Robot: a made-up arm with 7 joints. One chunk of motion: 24 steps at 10 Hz.
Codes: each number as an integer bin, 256 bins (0 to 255) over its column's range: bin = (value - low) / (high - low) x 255, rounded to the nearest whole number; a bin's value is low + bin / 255 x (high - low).
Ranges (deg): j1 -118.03..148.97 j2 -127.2..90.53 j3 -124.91..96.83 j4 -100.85..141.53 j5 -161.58..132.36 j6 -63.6..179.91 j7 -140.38..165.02
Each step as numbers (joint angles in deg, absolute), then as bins.
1 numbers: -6.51 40.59 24.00 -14.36 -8.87 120.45 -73.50
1 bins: 107 197 171 91 132 193 56
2 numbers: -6.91 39.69 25.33 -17.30 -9.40 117.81 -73.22
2 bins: 106 195 173 88 132 190 56
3 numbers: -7.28 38.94 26.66 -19.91 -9.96 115.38 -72.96
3 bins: 106 195 174 85 132 187 56
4 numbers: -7.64 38.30 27.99 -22.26 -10.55 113.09 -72.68
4 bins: 105 194 176 83 131 185 57
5 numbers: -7.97 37.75 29.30 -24.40 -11.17 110.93 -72.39
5 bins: 105 193 177 80 130 183 57
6 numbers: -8.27 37.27 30.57 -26.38 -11.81 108.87 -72.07
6 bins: 105 193 179 78 130 181 57
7 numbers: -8.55 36.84 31.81 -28.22 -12.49 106.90 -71.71
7 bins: 105 192 180 76 129 179 57
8 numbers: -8.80 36.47 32.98 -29.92 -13.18 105.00 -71.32
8 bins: 104 192 182 75 129 177 58
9 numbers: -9.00 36.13 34.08 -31.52 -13.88 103.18 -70.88
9 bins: 104 191 183 73 128 175 58
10 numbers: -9.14 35.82 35.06 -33.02 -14.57 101.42 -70.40
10 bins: 104 191 184 71 128 173 58
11 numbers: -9.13 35.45 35.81 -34.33 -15.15 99.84 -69.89
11 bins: 104 190 185 70 127 171 59
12 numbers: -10.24 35.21 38.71 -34.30 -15.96 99.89 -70.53
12 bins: 103 190 188 70 126 171 58
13 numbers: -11.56 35.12 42.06 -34.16 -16.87 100.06 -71.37
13 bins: 102 190 192 70 126 171 58
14 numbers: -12.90 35.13 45.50 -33.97 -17.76 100.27 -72.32
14 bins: 100 190 196 70 125 172 57
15 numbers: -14.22 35.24 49.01 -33.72 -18.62 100.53 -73.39
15 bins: 99 190 200 71 124 172 56
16 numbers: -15.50 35.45 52.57 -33.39 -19.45 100.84 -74.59
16 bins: 98 190 204 71 123 172 55
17 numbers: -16.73 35.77 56.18 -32.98 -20.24 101.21 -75.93
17 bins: 97 191 208 71 123 173 54
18 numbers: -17.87 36.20 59.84 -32.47 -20.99 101.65 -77.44
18 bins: 96 191 212 72 122 173 53
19 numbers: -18.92 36.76 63.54 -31.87 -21.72 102.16 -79.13
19 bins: 95 192 217 73 121 174 51
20 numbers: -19.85 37.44 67.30 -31.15 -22.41 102.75 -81.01
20 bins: 94 193 221 73 121 174 50
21 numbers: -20.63 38.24 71.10 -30.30 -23.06 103.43 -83.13
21 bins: 93 194 225 74 120 175 48
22 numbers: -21.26 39.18 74.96 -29.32 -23.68 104.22 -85.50
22 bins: 92 195 230 75 120 176 46
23 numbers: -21.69 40.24 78.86 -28.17 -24.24 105.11 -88.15
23 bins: 92 196 234 76 119 177 44
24 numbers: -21.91 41.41 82.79 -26.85 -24.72 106.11 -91.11
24 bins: 92 197 239 78 119 178 41
